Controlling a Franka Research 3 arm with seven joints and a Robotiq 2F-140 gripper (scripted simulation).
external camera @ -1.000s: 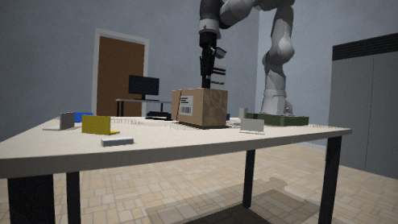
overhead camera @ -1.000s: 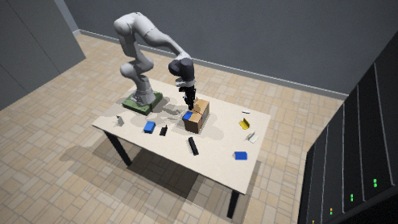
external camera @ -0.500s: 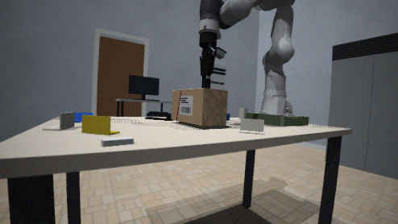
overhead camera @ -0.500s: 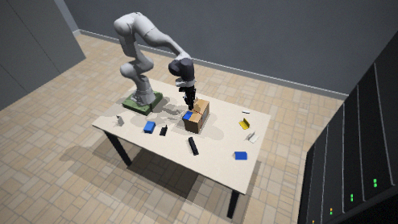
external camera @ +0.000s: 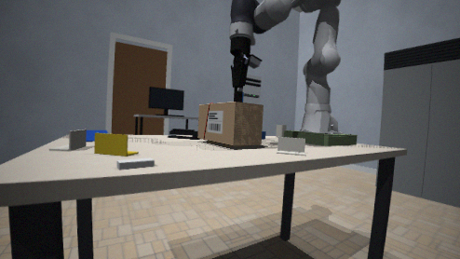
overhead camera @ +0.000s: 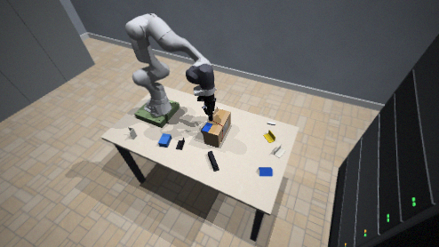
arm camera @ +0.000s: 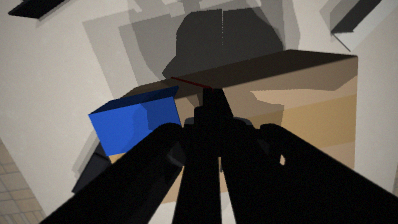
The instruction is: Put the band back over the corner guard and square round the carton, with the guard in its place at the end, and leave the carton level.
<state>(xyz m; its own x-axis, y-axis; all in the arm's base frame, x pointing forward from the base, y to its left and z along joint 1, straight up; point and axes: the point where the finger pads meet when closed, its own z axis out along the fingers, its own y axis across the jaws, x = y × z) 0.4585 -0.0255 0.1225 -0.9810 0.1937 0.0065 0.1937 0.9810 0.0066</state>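
Now: hand 5 cm short of the brown carton, 1 cm to the right of it and 10 cm above it. The rest, counted from my hand: yellow angle piece: 41 cm ahead, 13 cm to the left, 16 cm below; then white corner guard: 50 cm ahead, 3 cm to the left, 16 cm below.
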